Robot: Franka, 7 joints.
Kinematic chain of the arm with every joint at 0, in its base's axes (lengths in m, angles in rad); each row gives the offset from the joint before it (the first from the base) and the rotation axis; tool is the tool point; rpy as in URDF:
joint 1: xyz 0 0 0.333 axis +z
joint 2: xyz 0 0 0 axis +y
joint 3: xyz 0 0 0.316 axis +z
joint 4: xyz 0.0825 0 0 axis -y
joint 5: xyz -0.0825 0 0.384 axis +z
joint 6: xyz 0 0 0 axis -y
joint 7: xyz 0.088 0 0 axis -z
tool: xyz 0 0 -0.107 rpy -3.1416 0 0
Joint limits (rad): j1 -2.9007..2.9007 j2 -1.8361..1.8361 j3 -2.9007..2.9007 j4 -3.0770..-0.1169 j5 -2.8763..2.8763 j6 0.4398..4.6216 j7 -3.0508..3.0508
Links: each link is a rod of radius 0.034 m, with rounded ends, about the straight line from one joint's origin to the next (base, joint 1, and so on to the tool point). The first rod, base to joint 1, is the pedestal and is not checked.
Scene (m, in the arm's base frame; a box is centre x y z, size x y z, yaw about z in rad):
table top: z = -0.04
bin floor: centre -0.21 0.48 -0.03 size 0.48 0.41 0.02 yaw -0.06
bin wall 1: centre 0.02 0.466 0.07 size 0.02 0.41 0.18 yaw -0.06
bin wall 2: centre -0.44 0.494 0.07 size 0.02 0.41 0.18 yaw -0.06
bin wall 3: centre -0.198 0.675 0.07 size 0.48 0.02 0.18 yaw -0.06
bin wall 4: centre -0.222 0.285 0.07 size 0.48 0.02 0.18 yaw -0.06
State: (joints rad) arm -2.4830 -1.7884 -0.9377 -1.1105 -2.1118 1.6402 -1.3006
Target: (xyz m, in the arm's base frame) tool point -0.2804 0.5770 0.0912
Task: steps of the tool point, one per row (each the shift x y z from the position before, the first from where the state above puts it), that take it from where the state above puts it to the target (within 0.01 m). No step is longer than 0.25 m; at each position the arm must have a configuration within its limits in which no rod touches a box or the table.
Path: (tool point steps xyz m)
1: -0.2112 0.0072 0.0089
2: -0.1966 -0.0584 -0.0263
3: -0.1534 -0.1146 -0.0527
4: 0.0000 0.0000 -0.2248

